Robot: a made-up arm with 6 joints.
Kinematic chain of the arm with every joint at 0, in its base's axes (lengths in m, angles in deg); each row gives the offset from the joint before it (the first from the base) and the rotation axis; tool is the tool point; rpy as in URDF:
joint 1: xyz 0 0.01 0.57 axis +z
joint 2: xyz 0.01 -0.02 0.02 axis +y
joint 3: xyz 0.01 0 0.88 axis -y
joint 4: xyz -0.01 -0.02 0 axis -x
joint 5: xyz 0.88 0.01 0 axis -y
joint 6: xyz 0 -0.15 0 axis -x
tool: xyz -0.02 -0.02 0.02 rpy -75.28 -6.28 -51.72
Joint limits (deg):
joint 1: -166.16..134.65
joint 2: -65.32..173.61
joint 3: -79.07..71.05
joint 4: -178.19..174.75
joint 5: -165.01..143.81
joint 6: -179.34..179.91
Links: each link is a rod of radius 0.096 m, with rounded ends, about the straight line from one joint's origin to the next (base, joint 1, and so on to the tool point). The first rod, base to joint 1, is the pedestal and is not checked.
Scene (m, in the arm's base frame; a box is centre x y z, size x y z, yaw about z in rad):
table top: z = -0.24
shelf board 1: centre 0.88 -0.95 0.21 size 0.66 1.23 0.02 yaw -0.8
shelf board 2: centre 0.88 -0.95 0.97 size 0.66 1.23 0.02 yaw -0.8
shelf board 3: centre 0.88 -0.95 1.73 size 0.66 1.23 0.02 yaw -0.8
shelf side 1: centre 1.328 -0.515 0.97 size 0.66 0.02 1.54 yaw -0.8
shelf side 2: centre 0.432 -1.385 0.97 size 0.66 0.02 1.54 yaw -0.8
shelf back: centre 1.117 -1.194 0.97 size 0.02 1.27 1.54 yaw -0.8
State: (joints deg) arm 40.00 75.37 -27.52 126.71 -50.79 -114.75
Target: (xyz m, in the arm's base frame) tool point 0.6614 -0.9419 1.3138
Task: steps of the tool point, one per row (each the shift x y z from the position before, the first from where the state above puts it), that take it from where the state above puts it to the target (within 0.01 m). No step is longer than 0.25 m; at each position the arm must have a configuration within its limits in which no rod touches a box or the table.
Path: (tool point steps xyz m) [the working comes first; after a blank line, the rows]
Joints at the target: -56.02 19.76 3.53 113.36 -47.90 -115.57
Straight joint move there: touches shelf board 2, shelf side 1.

1: 0.1368 -0.1297 0.1458
2: 0.0819 -0.1698 0.1424
3: 0.0175 -0.1856 0.1342
4: -0.0453 -0.1767 0.1224
5: -0.0979 -0.1461 0.1069
6: -0.1334 -0.1005 0.0890
7: -0.1486 -0.0481 0.0687
8: 0.0214 -0.1091 0.1547
9: -0.0165 -0.0770 0.1856
10: -0.0489 -0.0317 0.2043
11: 0.0973 -0.1174 0.0246
12: 0.1066 -0.1100 -0.0003
13: 0.1126 -0.0985 -0.0244

